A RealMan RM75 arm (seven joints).
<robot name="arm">
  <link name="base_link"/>
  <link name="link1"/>
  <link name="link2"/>
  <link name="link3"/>
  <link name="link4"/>
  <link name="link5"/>
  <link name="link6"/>
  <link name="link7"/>
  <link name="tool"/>
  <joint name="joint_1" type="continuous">
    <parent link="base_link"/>
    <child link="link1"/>
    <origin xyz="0 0 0.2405"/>
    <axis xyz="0 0 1"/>
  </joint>
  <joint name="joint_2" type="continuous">
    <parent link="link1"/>
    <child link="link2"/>
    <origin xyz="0 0 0"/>
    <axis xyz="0 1 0"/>
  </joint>
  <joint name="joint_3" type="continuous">
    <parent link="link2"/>
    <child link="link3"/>
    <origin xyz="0 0 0.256"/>
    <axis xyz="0 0 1"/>
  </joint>
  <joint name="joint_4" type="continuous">
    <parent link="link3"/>
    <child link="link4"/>
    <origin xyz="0 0 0"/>
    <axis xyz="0 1 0"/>
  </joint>
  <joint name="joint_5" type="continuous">
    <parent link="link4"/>
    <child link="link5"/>
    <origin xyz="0 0 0.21"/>
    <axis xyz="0 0 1"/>
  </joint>
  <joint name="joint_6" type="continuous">
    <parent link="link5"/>
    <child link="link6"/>
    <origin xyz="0 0 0"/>
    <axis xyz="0 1 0"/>
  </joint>
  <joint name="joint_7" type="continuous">
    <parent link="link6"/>
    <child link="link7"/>
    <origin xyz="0 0 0.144"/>
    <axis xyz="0 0 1"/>
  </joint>
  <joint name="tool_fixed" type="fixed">
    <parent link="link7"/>
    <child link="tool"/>
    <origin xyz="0 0 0"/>
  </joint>
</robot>
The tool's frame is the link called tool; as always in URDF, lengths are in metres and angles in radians. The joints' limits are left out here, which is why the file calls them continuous.
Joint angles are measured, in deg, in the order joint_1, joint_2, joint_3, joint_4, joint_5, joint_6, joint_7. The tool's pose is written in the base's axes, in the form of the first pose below.
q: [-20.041 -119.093 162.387 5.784 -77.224 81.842 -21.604]
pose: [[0.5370, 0.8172, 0.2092, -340.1], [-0.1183, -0.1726, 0.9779, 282.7], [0.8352, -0.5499, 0.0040, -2.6], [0, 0, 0, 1]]
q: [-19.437 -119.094 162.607 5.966 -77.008 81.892 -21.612]
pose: [[0.5368, 0.8186, 0.2043, -341.9], [-0.1105, -0.1719, 0.9789, 278.9], [0.8364, -0.5481, -0.0018, -4.0], [0, 0, 0, 1]]
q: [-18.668 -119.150 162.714 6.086 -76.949 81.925 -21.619]
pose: [[0.5361, 0.8217, 0.1937, -344.8], [-0.1024, -0.1644, 0.9811, 274.2], [0.8379, -0.5457, -0.0040, -5.1], [0, 0, 0, 1]]
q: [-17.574 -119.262 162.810 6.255 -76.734 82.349 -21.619]
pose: [[0.5336, 0.8253, 0.1845, -347.7], [-0.0964, -0.1574, 0.9828, 267.2], [0.8402, -0.5423, -0.0044, -6.4], [0, 0, 0, 1]]
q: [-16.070 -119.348 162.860 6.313 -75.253 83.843 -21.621]
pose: [[0.5340, 0.8227, 0.1949, -348.9], [-0.0967, -0.1696, 0.9808, 256.9], [0.8399, -0.5426, -0.0110, -8.1], [0, 0, 0, 1]]
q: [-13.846 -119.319 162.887 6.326 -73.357 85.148 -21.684]
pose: [[0.5378, 0.8205, 0.1940, -353.3], [-0.0850, -0.1761, 0.9807, 242.2], [0.8388, -0.5439, -0.0250, -9.9], [0, 0, 0, 1]]
